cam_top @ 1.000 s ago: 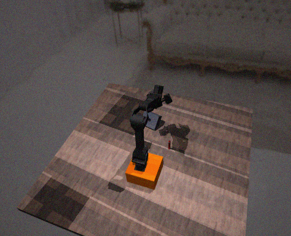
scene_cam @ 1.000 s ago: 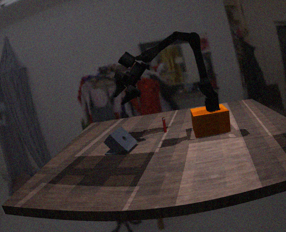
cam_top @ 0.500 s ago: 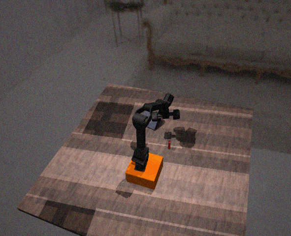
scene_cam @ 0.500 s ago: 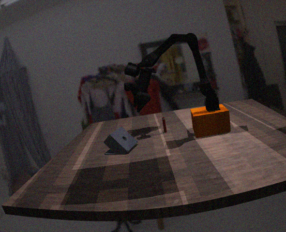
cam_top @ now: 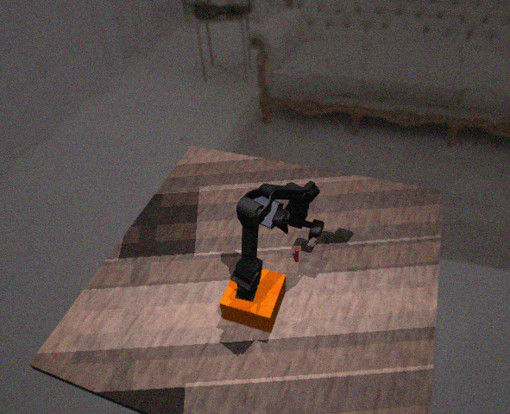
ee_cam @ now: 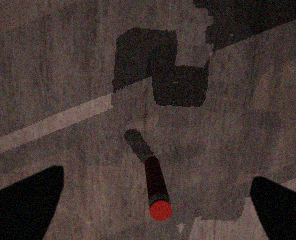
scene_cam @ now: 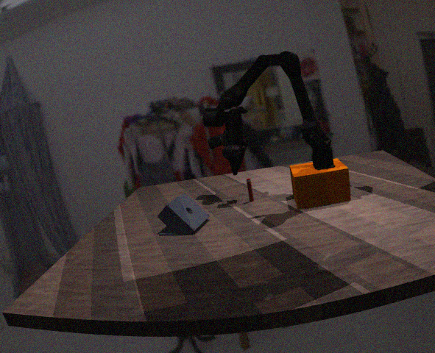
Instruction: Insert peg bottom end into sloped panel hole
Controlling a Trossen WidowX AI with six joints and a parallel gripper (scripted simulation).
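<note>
Now: the red peg 40 mm behind my gripper tip and 50 mm below it. Also, from my gripper tip: grey-blue sloped panel 180 mm ahead, 180 mm to the left, 70 mm below.
</note>
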